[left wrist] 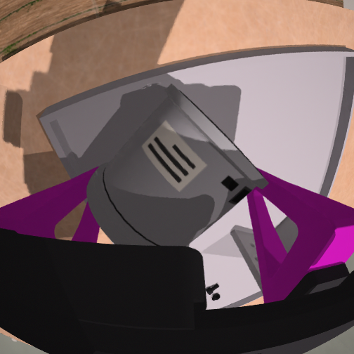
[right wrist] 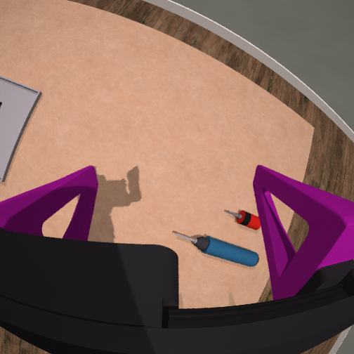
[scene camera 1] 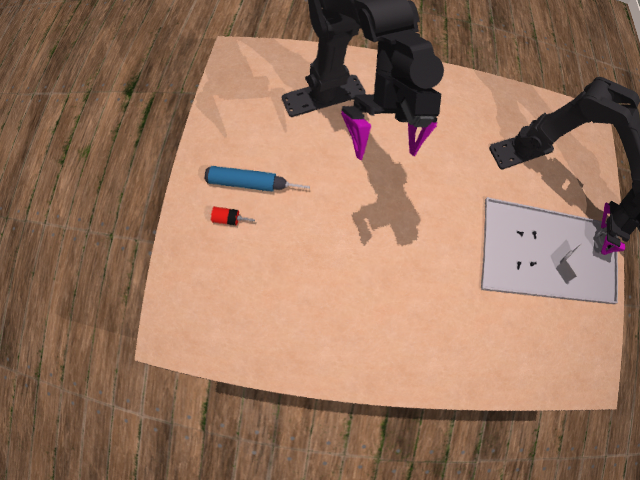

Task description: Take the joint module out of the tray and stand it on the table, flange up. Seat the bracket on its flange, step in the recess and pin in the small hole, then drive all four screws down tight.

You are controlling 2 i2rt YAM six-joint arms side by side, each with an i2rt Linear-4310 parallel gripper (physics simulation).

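Places are measured from the left arm's base along level axes (x right, y back, z down), in metres.
Pixels of known places: left gripper, fingertip midpoint: (scene camera 1: 602,240); right gripper, fingertip midpoint: (scene camera 1: 386,156); left arm's base, link origin: (scene camera 1: 522,149); right arm's base, link origin: (scene camera 1: 323,95).
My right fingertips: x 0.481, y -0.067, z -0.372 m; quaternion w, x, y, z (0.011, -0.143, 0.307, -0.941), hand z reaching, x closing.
For each thing: its top centre in the pictures, then the offset to it from my right fingertips. "spot": a spot on its surface instead. Level surfaces: height alone.
- grey joint module, surface spot: (scene camera 1: 599,240) spot: dx -0.572, dy -0.245, dz +0.342 m
- tray, top centre: (scene camera 1: 557,253) dx -0.431, dy -0.221, dz +0.356 m
- grey bracket, top centre: (scene camera 1: 578,258) dx -0.453, dy -0.264, dz +0.298 m
- blue screwdriver, surface spot: (scene camera 1: 241,178) spot: dx +0.215, dy +0.199, dz +0.333 m
- table, surface height: dz +0.372 m
- shorter red driver, top centre: (scene camera 1: 232,214) dx +0.258, dy +0.128, dz +0.338 m
The grey joint module (scene camera 1: 599,240) (left wrist: 145,185) lies on its side in the tray (scene camera 1: 547,298) (left wrist: 300,100), its label facing the left wrist camera. My left gripper (scene camera 1: 610,235) (left wrist: 175,175) has its magenta fingers on either side of the module, touching the body on one side and a flange corner on the other. The grey bracket (scene camera 1: 569,253) (left wrist: 245,250) is in the tray beside it, partly hidden in the left wrist view. Several small black screws (scene camera 1: 520,233) (left wrist: 212,288) are in the tray. My right gripper (scene camera 1: 386,156) (right wrist: 175,174) is open and empty above the table.
A blue screwdriver (scene camera 1: 241,178) (right wrist: 231,251) lies at the left of the table (scene camera 1: 310,310) (right wrist: 175,100). A shorter red driver (scene camera 1: 222,215) (right wrist: 248,220) lies beside it. The tray is near the table's right edge.
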